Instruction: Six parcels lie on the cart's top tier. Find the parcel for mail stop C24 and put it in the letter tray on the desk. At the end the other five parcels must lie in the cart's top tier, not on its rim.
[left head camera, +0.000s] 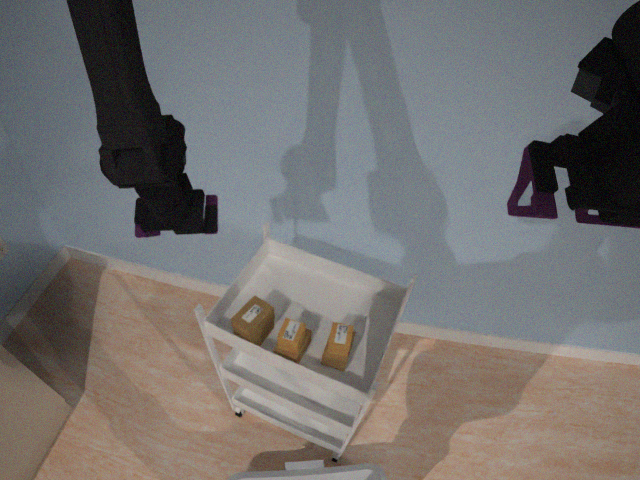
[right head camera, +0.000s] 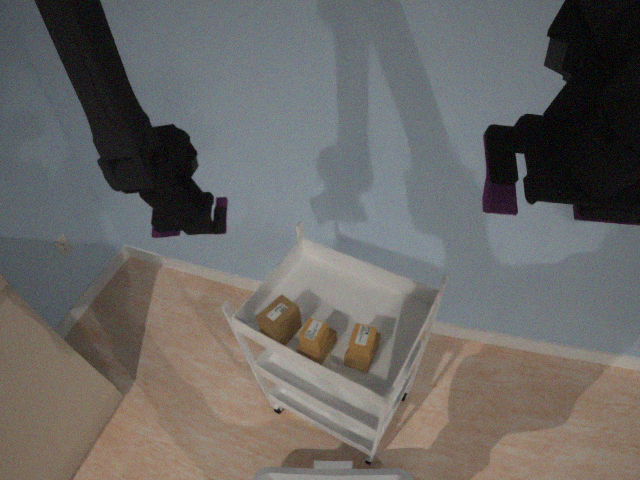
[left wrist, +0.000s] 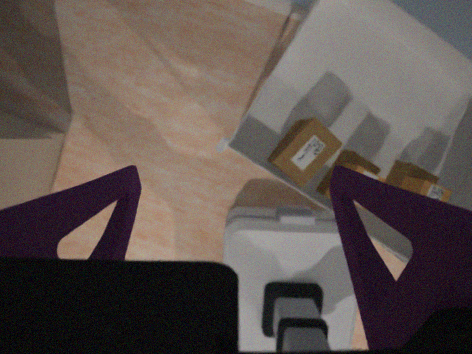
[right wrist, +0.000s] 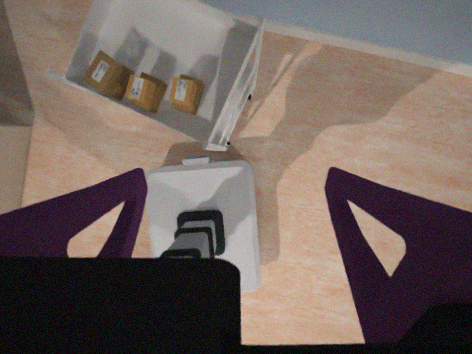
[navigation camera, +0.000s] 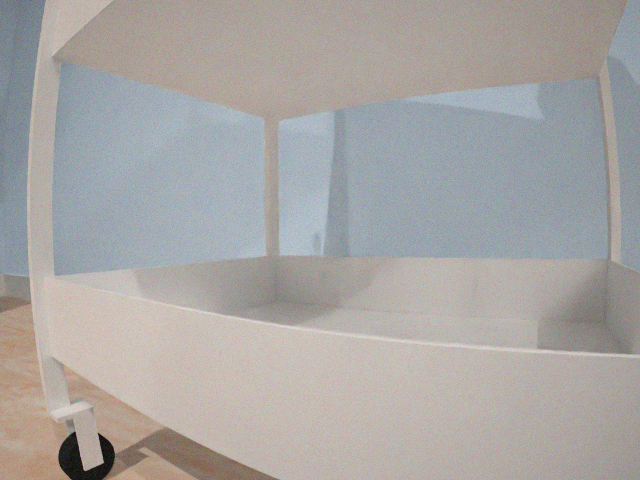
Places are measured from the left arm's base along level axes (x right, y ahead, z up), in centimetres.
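Where they show: left gripper, fingertip midpoint: (left head camera: 184, 230) (right head camera: 202, 230) (left wrist: 235, 176); right gripper, fingertip midpoint: (left head camera: 544, 213) (right head camera: 531, 209) (right wrist: 236, 178).
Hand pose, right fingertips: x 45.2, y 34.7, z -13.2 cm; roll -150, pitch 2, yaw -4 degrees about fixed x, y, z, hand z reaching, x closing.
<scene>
Each offset is from my right fingertips to the top centre of the thing. "spot": to the spot under its first point.
Brown parcels with white labels stand in the white cart's top tier (left head camera: 310, 379) (right head camera: 336, 381) (left wrist: 380, 60): a left one @(dx -34.7, dy +24.8, dz -51.5 cm) (left head camera: 253, 320) (right head camera: 279, 319) (left wrist: 307, 152) (right wrist: 105, 75), a middle one @(dx -25.6, dy +19.8, dz -51.5 cm) (left head camera: 292, 338) (right head camera: 316, 338) (right wrist: 145, 91) and a right one @(dx -14.3, dy +18.1, dz -51.5 cm) (left head camera: 338, 345) (right head camera: 362, 346) (right wrist: 186, 94). Some may be stacked; I cannot count six. The label print is too blurred to read. My left gripper (left head camera: 178, 224) (right head camera: 192, 224) (left wrist: 235, 176) is open and empty, above and left of the cart. My right gripper (left head camera: 568, 211) (right head camera: 553, 206) (right wrist: 236, 178) is open and empty, far right. No letter tray shows.
My grey-white base (left head camera: 310, 474) (right head camera: 336, 474) (left wrist: 295, 250) (right wrist: 200, 185) is close to the cart's near side. A beige block or surface (left head camera: 31, 408) (right head camera: 51, 392) stands at the left. A blue wall rises behind the cart. The cart's lower tier @(spot: dx -23.4, dy +11.7, dz -109.3 cm) (navigation camera: 310, 372) fills the navigation view.
</scene>
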